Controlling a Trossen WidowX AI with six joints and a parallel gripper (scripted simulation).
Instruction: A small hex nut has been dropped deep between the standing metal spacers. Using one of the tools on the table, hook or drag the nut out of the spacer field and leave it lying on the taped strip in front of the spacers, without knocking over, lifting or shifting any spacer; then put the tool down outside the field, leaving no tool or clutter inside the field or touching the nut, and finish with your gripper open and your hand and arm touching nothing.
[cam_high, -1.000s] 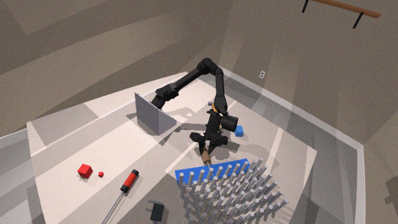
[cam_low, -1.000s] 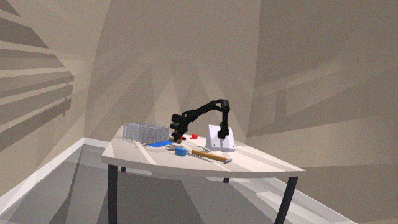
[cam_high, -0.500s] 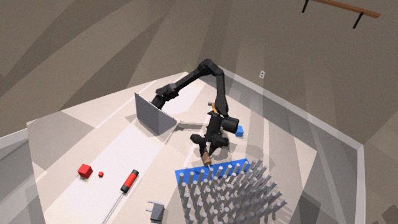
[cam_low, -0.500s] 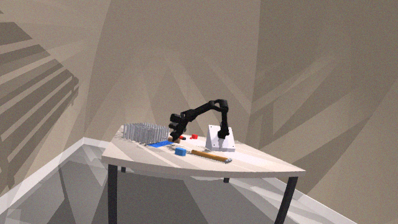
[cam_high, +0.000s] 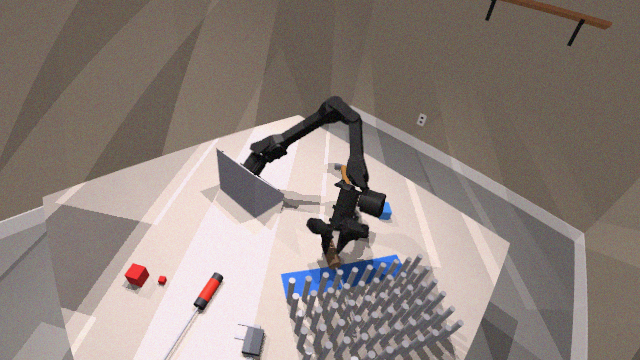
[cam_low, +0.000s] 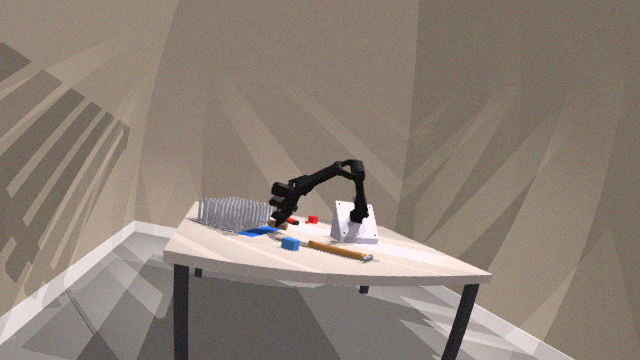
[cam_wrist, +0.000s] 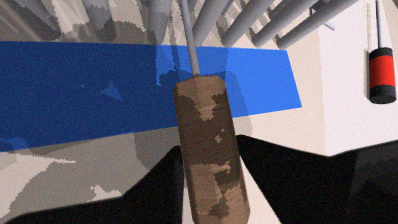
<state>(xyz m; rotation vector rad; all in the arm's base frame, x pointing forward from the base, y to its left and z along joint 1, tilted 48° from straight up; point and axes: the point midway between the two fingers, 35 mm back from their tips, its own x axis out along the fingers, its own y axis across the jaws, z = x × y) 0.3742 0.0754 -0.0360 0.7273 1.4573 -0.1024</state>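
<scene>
The blue taped strip is 70 mm ahead of my gripper tip and 40 mm below it. From my gripper tip the other things lie so: hook tool (90 mm ahead, 60 mm to the right); then blue cube (320 mm to the left, 20 mm below); then small red cube (250 mm behind, 410 mm to the right, 30 mm below).
</scene>
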